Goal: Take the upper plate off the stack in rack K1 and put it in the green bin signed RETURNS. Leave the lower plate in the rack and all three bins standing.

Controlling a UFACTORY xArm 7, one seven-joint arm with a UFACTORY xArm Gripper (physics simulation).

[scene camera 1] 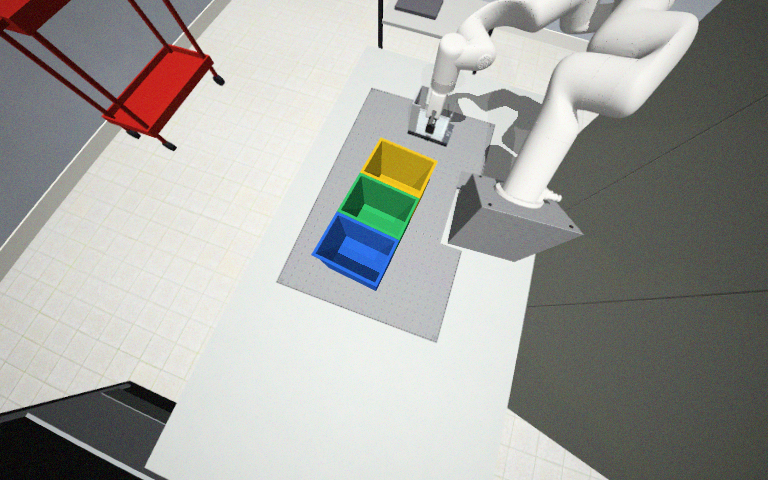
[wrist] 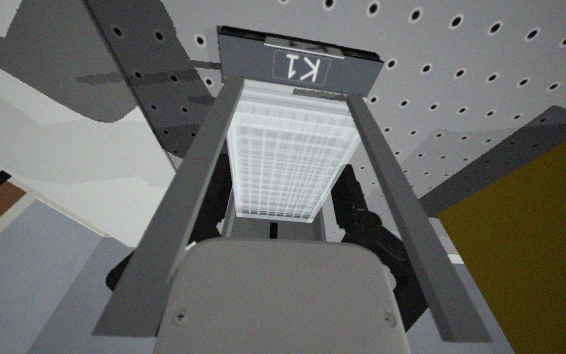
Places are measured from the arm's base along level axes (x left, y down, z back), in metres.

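Pixels of known places: gripper, fingertip midpoint: (scene camera 1: 432,123) (wrist: 284,170); arm's base at its link origin: (scene camera 1: 517,196).
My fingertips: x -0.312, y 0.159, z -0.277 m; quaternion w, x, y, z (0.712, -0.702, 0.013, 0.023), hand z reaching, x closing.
Ahead of a thing's pixels: the offset from my fingertips to its top centre. Level surfaces: height alone.
Rack K1 @[dy -0.099, dx -0.001, dz +0.000 m] (scene camera 1: 416,114) (wrist: 300,65) stands upright on the grey perforated board, its label facing the wrist view's top. Clear gridded plates @[dy -0.008, dx -0.001, dz -0.010 m] (wrist: 295,150) lie stacked between its posts; the upper one's face shows, and I cannot tell the lower one apart through it. My gripper (scene camera 1: 431,126) (wrist: 284,170) is open and points down at the rack, with one black finger on each long side of the stack and nothing held. Whether the fingers touch the plates is not clear. The green bin @[dy -0.141, dx +0.443, dz -0.069 m] (scene camera 1: 390,195) stands upright in the middle of three bins; its sign is not readable here.
The yellow bin @[dy -0.141, dx +0.313, dz -0.050 m] (scene camera 1: 403,164) (wrist: 515,240) stands between rack K1 and the green bin. The blue bin @[dy -0.141, dx +0.572, dz -0.088 m] (scene camera 1: 368,233) stands on the green bin's other side. The grey board @[dy +0.039 m] (scene camera 1: 419,305) lies under them. The robot's base block (scene camera 1: 509,226) is to the right of the bins.
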